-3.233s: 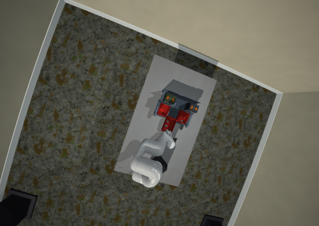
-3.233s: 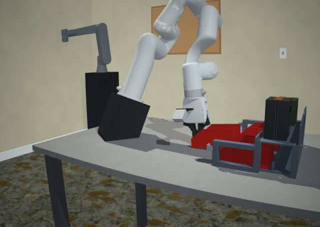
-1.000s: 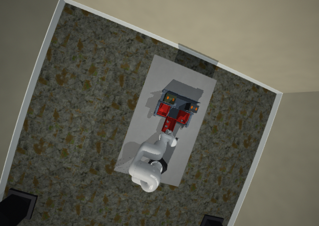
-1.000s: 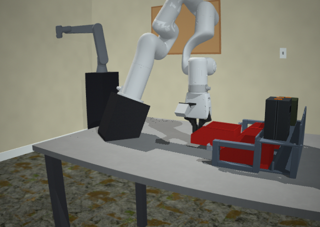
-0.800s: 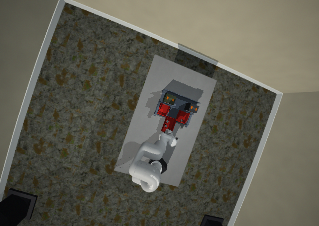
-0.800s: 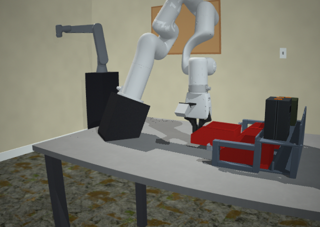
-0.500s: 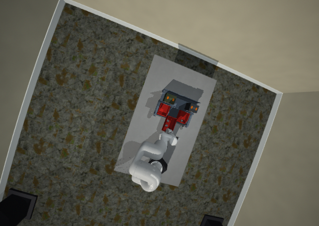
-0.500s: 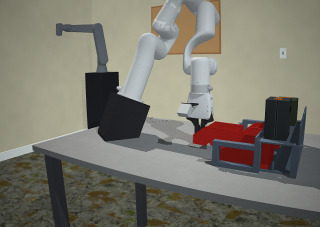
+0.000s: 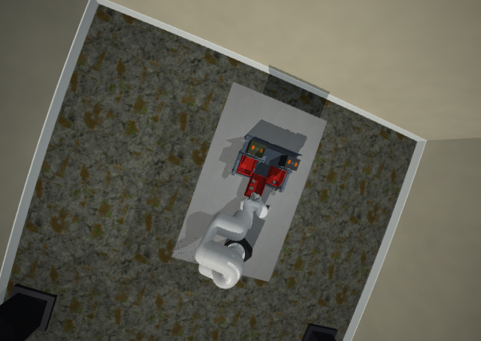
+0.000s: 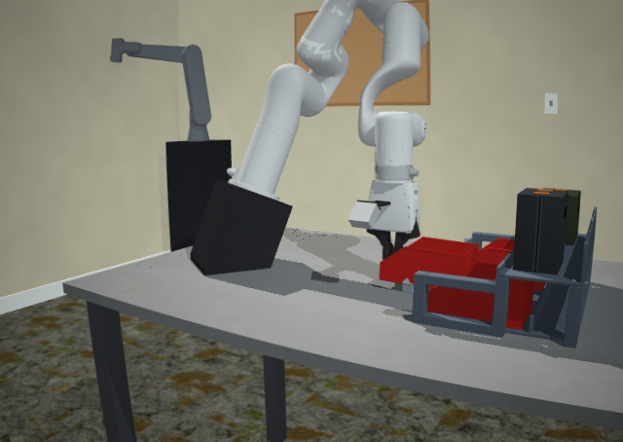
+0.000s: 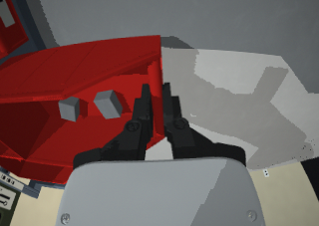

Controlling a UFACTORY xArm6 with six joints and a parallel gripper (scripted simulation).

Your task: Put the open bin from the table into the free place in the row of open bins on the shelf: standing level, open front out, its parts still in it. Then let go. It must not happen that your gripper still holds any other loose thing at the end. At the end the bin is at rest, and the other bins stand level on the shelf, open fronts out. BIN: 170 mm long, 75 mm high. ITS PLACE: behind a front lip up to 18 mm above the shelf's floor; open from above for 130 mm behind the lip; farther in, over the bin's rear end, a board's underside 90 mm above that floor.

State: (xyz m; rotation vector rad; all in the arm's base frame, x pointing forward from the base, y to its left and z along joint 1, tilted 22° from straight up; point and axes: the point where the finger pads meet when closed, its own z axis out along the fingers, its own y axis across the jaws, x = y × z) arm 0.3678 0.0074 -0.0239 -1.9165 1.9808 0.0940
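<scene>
My gripper is now 12 cm short of the grey-blue shelf bar and 5 cm above it.
</scene>
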